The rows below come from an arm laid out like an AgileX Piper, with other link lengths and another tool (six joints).
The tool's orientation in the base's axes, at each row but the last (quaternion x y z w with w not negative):
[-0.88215, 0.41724, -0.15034, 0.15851]
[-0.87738, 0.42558, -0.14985, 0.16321]
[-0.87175, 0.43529, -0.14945, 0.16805]
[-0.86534, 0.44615, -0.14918, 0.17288]
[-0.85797, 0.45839, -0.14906, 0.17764]
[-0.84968, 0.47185, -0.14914, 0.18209]
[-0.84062, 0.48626, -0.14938, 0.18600]
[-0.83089, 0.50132, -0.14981, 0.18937]
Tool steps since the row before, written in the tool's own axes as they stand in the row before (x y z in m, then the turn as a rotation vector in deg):
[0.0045, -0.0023, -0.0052, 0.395, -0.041, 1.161]
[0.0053, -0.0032, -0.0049, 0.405, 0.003, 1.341]
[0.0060, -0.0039, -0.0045, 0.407, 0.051, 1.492]
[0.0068, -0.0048, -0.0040, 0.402, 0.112, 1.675]
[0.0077, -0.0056, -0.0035, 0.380, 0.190, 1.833]
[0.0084, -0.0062, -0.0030, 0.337, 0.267, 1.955]
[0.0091, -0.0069, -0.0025, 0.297, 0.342, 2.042]
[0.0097, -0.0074, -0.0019, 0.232, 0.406, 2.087]
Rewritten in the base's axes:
[0.0022, -0.0029, 0.0062, 0.729, -0.106, -0.981]
[0.0034, -0.0031, 0.0064, 0.777, -0.111, -1.160]
[0.0044, -0.0034, 0.0064, 0.805, -0.115, -1.316]
[0.0056, -0.0037, 0.0064, 0.834, -0.114, -1.507]
[0.0068, -0.0042, 0.0063, 0.831, -0.109, -1.684]
[0.0076, -0.0047, 0.0061, 0.804, -0.089, -1.831]
[0.0086, -0.0052, 0.0060, 0.765, -0.074, -1.945]
[0.0093, -0.0058, 0.0057, 0.706, -0.036, -2.019]

